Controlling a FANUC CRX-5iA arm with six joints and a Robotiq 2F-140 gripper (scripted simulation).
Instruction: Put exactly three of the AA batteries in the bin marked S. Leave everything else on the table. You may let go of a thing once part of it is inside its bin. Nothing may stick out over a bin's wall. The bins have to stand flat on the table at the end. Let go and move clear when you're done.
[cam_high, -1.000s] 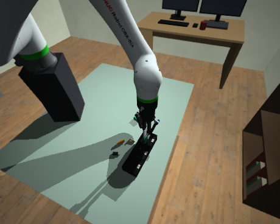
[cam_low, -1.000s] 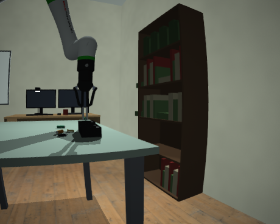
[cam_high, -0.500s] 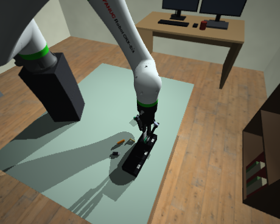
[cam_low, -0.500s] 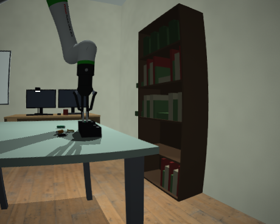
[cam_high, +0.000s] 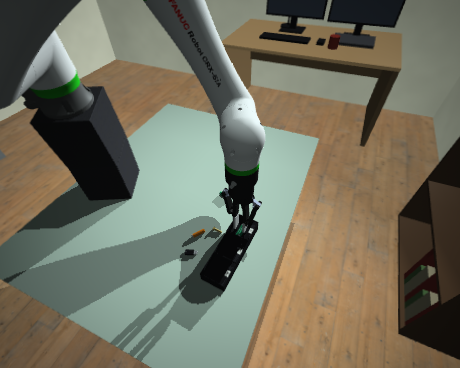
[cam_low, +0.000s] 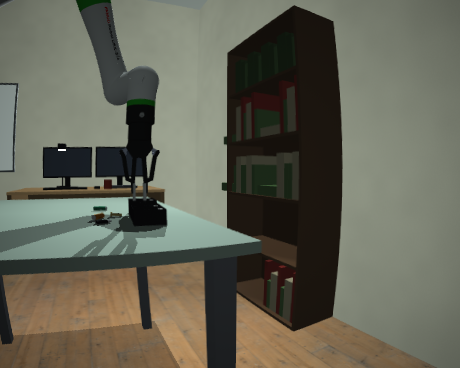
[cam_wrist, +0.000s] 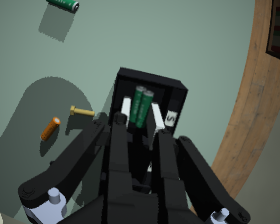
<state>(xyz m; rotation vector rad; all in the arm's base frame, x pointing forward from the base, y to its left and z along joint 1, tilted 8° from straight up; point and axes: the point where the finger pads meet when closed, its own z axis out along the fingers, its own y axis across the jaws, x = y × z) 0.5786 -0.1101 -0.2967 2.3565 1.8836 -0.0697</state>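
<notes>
Now: hand 90 mm past the small yellow piece, 10 mm to the left of it and 60 mm above it. The rest, counted from my hand: orange battery: 140 mm behind, 50 mm to the right, 60 mm below; small dark piece: 140 mm behind, 120 mm to the right, 60 mm below.
</notes>
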